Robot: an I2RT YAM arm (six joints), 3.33 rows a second.
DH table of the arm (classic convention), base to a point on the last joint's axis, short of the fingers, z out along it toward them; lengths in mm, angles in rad. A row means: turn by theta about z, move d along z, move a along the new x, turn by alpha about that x. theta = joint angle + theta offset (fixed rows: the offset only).
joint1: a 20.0, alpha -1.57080, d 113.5, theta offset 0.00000
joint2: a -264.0, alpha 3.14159, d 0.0, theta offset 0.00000
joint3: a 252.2, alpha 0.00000, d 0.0, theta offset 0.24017
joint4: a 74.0, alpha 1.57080, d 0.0, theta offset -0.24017
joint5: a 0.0, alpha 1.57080, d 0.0, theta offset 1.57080
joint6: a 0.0, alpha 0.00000, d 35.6, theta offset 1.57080
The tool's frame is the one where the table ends.
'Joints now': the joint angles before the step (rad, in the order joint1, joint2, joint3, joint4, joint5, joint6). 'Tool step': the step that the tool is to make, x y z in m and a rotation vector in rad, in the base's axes. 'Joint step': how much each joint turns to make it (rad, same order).
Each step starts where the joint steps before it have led.
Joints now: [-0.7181, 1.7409, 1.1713, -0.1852, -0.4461, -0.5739]
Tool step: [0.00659, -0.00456, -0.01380, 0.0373, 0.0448, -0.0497]
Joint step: [0.0057, 0.0518, 0.0198, -0.0091, 0.0404, 0.0416]
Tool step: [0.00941, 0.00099, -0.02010, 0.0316, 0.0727, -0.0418]
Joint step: [0.0225, 0.0615, 0.0150, -0.0169, 0.0602, 0.0343]
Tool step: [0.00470, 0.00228, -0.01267, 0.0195, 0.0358, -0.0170]
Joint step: [0.0141, 0.0331, 0.0003, -0.0006, 0.0256, 0.0202]
